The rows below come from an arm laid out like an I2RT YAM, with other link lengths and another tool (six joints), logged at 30 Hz.
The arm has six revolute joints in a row. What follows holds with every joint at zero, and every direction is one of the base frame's. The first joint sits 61.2 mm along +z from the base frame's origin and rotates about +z. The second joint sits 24 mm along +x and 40.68 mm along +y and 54.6 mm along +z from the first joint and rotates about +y. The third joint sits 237.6 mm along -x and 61.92 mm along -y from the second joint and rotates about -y. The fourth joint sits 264.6 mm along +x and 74.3 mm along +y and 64.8 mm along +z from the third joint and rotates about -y. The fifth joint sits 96.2 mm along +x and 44.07 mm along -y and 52.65 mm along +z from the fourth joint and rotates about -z. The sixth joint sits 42.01 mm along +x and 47.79 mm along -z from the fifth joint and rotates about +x. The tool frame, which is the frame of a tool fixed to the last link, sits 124 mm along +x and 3 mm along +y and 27 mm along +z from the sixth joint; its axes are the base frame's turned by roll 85.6, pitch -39.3 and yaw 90 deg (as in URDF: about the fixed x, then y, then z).
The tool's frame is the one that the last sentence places.
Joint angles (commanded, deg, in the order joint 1, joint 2, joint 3, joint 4, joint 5, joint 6), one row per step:
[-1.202 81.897 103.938 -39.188 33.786 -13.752]
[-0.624 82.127 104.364 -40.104 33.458 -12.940]
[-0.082 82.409 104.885 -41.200 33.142 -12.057]
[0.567 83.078 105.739 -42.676 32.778 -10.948]
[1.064 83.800 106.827 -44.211 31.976 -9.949]
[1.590 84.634 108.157 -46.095 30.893 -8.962]
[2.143 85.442 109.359 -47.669 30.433 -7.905]
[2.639 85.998 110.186 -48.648 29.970 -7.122]
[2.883 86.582 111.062 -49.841 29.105 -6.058]
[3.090 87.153 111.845 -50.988 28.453 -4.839]
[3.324 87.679 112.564 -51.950 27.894 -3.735]
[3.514 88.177 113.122 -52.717 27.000 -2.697]
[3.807 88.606 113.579 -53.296 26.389 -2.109]
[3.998 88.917 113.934 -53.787 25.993 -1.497]
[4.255 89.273 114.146 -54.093 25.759 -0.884]
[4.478 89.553 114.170 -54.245 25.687 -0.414]
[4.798 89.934 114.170 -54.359 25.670 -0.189]
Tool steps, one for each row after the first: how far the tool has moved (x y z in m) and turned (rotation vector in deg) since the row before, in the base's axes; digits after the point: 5 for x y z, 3 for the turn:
[0.00101 0.00503 -0.00206 0.748 0.258 0.687]
[0.00081 0.00471 -0.00242 0.802 0.367 0.610]
[0.00220 0.00560 -0.00421 0.996 0.692 0.684]
[0.00225 0.00559 -0.00327 1.063 0.649 0.951]
[0.00228 0.00658 -0.00384 1.165 0.900 1.217]
[0.00173 0.00521 -0.00310 0.995 0.674 0.618]
[0.00147 0.00489 -0.00181 0.793 0.347 0.642]
[0.00137 0.00382 -0.00272 1.184 0.434 0.639]
[0.00113 0.00291 -0.00304 1.226 0.413 0.328]
[0.00108 0.00294 -0.00244 1.105 0.310 0.296]
[0.00168 0.00353 -0.00292 1.214 0.301 0.559]
[0.00150 0.00382 -0.00234 0.731 0.334 0.585]
[0.00083 0.00239 -0.00175 0.658 0.222 0.276]
[0.00143 0.00255 -0.00237 0.581 0.225 0.194]
[0.00135 0.00191 -0.00256 0.387 0.234 0.078]
[0.00198 0.00273 -0.00338 0.152 0.411 0.234]

